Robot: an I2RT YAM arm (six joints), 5 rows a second.
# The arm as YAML. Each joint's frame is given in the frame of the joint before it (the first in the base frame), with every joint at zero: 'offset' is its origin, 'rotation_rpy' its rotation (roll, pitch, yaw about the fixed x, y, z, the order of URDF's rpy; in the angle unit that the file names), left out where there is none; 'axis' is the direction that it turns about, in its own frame. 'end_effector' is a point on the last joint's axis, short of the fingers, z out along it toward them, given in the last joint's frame.
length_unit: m
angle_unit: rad
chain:
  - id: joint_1
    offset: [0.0, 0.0, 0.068]
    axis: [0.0, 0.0, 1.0]
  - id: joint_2
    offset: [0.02, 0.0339, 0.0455]
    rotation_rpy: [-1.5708, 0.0, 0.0]
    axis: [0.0, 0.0, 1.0]
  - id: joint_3
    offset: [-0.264, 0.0, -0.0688]
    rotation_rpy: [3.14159, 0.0, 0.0]
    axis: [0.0, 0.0, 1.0]
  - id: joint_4
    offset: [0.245, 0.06, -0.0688]
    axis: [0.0, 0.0, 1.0]
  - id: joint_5
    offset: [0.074, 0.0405, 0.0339]
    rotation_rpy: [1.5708, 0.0, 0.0]
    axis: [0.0, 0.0, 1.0]
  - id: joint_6
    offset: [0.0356, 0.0, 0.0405]
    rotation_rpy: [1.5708, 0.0, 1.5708]
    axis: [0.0, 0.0, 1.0]
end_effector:
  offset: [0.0, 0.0, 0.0]
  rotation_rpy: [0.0, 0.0, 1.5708]
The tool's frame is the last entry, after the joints.
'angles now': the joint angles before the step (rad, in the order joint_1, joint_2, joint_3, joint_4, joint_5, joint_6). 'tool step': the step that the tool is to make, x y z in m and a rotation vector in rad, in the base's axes. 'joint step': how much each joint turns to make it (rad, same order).
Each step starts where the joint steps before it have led.
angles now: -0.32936 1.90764 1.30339 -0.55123 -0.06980 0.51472
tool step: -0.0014 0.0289 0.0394 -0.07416 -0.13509 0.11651
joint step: 0.07197 -0.12321 -0.02715 0.05107 0.00718 -0.05450
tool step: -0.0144 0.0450 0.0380 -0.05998 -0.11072 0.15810
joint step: 0.11297 -0.14865 -0.04663 0.01481 0.00346 -0.05822
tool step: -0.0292 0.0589 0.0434 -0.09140 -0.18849 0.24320
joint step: 0.16926 -0.19104 -0.06879 0.06494 0.00507 -0.10909
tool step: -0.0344 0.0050 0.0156 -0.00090 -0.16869 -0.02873
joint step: 0.02637 -0.17545 -0.13439 0.12830 0.04899 0.02599
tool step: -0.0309 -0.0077 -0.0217 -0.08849 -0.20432 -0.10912
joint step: -0.00504 -0.15852 -0.26345 0.30789 0.13557 -0.04548
